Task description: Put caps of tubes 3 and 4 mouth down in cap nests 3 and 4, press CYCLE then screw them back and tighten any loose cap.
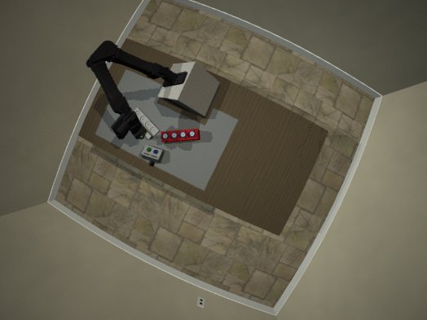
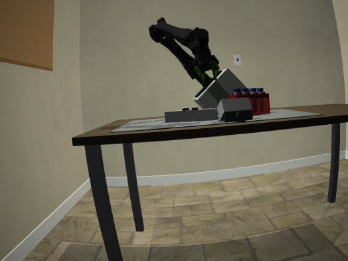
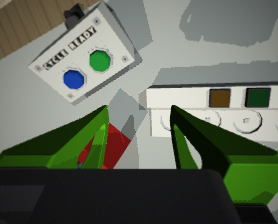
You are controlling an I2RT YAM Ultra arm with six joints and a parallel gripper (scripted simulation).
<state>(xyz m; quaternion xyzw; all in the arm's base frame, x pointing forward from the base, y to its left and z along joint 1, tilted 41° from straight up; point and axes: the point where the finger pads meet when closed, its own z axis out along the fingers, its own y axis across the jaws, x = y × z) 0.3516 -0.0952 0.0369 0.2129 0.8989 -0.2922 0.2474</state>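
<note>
Now: the cap 4 40 mm behind my hand, 130 mm to the left of it and 50 mm below it. From my hand the other things lie so: blue key: 70 mm ahead, 80 mm to the left, 90 mm below; then cap 3: 50 mm behind, 180 mm to the left, 50 mm below; then green key: 70 mm ahead, 40 mm to the left, 90 mm below.
</note>
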